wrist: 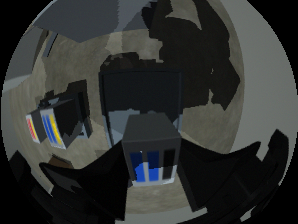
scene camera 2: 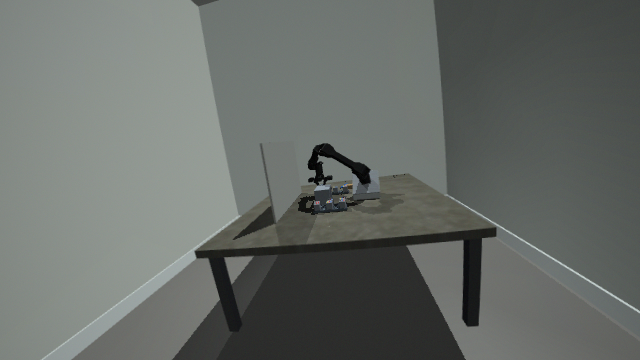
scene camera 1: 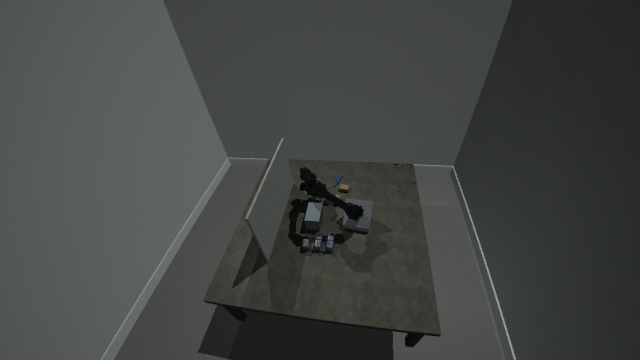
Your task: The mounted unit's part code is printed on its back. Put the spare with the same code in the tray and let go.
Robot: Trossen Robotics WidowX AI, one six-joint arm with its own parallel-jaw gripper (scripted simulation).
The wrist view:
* gripper: 148, 138
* tray: 126, 91
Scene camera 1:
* tall grey panel: 267, 209
